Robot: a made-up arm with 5 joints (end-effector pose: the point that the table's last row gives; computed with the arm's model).
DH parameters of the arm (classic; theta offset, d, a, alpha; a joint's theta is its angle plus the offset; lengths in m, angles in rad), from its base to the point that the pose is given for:
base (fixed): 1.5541 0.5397 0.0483 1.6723
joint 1: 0 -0.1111 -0.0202 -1.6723
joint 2: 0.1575 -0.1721 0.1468 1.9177
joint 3: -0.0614 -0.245 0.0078 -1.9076
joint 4: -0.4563 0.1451 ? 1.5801
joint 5: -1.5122 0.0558 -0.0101 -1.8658
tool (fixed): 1.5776 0.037 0 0
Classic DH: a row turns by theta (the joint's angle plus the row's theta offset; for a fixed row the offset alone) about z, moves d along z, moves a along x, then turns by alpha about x.
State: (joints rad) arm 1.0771 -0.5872 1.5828 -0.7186 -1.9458
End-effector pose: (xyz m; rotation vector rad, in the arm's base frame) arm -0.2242 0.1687 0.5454 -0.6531 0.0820 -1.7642
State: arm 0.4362 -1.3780 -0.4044 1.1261 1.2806
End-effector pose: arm 0.1257 0.3665 0.7249 0.2818 0.1156 2.8424
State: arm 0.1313 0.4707 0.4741 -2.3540 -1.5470
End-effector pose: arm -0.3032 -0.1210 0.4887 -2.4022 -0.9142 -0.3954
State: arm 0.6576 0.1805 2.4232 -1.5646 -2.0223
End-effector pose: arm -0.3615 0.2302 0.3640 0.0677 0.3539 -0.7519
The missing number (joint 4, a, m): 0.1256
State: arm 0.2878 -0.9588 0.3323 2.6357 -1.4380
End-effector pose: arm -0.2881 0.3581 0.6537 -1.8136 2.4507 0.3434
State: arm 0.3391 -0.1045 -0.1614 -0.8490 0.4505
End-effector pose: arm -0.1849 0.1931 0.6792 0.5351 1.0764 1.9402
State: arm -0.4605 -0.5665 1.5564 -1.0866 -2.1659
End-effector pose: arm -0.2636 0.0299 0.4091 -1.6184 -0.9814 -1.1406
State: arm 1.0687 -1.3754 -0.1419 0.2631 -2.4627
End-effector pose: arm 0.1091 0.1413 0.7480 -0.7946 -1.4940 -0.1864
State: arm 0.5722 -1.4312 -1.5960 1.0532 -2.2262
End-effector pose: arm 0.0422 0.4544 0.5827 0.5361 -1.4913 1.0270
